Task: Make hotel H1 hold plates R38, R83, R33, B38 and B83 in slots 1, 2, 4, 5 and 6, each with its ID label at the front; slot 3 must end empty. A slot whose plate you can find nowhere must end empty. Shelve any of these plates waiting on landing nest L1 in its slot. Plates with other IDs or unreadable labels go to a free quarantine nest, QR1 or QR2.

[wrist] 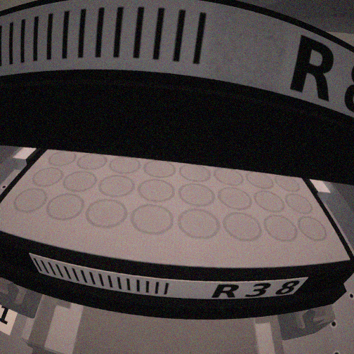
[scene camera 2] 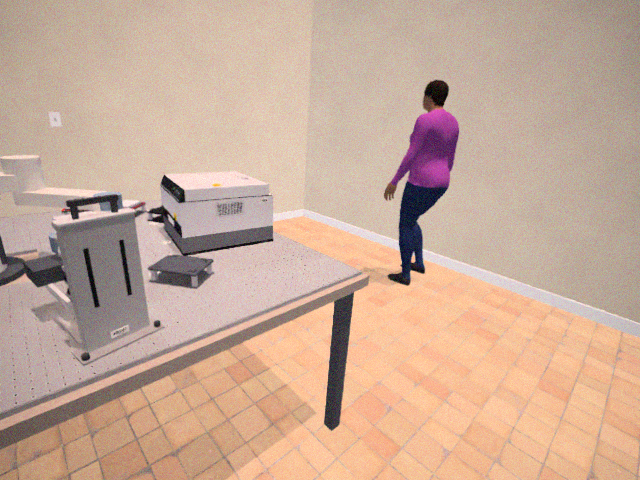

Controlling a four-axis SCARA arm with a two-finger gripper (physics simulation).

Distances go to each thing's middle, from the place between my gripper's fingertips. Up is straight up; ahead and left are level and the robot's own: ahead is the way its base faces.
Right now the plate R38 (wrist: 148,237) is 20 mm to the left of my hand. Also, from my hand: plate R83 (wrist: 260,93) (30 mm above, 20 mm to the left).
